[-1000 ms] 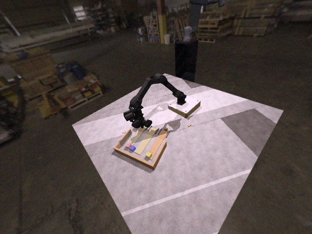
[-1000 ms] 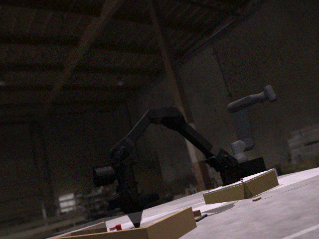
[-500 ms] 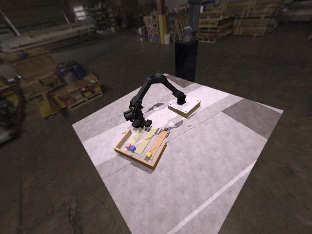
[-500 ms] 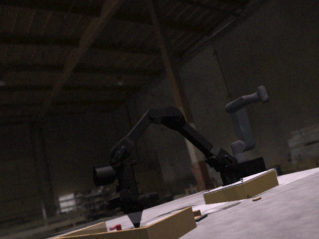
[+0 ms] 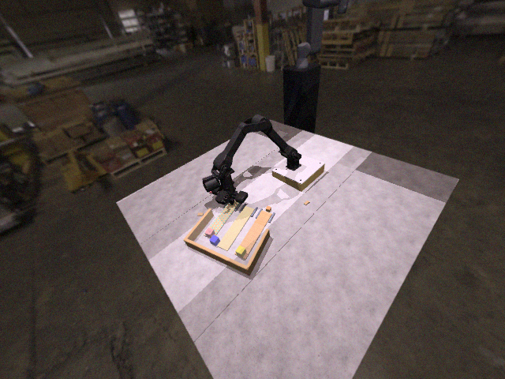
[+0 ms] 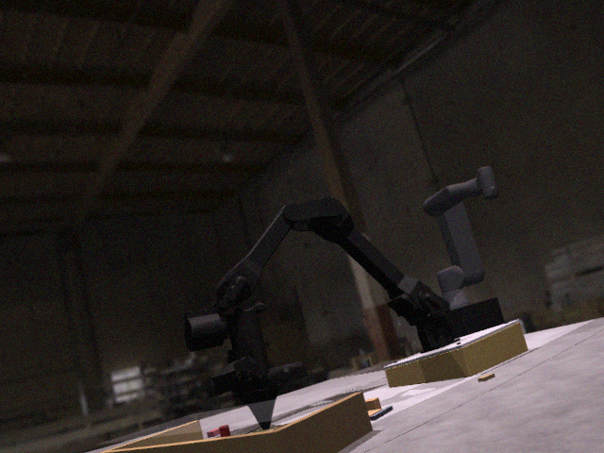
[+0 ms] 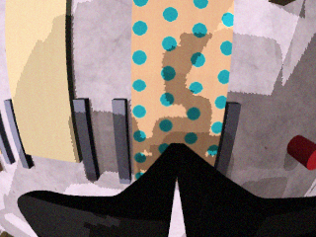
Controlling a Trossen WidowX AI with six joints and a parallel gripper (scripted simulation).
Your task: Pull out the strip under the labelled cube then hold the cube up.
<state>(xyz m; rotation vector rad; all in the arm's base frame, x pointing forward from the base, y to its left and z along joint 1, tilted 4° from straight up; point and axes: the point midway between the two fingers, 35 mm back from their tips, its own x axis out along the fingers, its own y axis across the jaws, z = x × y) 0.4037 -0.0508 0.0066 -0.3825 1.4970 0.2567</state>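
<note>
Now: gripper tip 90 mm short of the dotted strip and 40 mm to the right of it. Round my gripper tip: white cube: 190 mm to the right, 90 mm behind; pink labelled cube: 180 mm ahead, 90 mm to the left, 10 mm above; pink piece: 180 mm to the right, 30 mm ahead.
</note>
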